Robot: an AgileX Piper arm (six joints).
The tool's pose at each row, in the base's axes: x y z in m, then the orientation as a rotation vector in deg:
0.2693 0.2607 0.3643 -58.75 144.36 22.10
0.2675 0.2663 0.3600 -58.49 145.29 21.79
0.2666 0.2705 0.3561 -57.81 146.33 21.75
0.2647 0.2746 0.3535 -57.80 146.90 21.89
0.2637 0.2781 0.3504 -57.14 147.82 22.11
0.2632 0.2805 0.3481 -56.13 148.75 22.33
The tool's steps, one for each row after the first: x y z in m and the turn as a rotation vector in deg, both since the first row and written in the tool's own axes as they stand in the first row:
-0.0003 0.0047 0.0055 0.10 0.75 0.45
-0.0004 0.0079 0.0104 0.09 1.39 1.23
-0.0005 0.0118 0.0138 -0.12 1.86 1.47
-0.0005 0.0146 0.0177 -0.28 2.37 2.23
-0.0006 0.0164 0.0206 -0.37 2.77 3.20

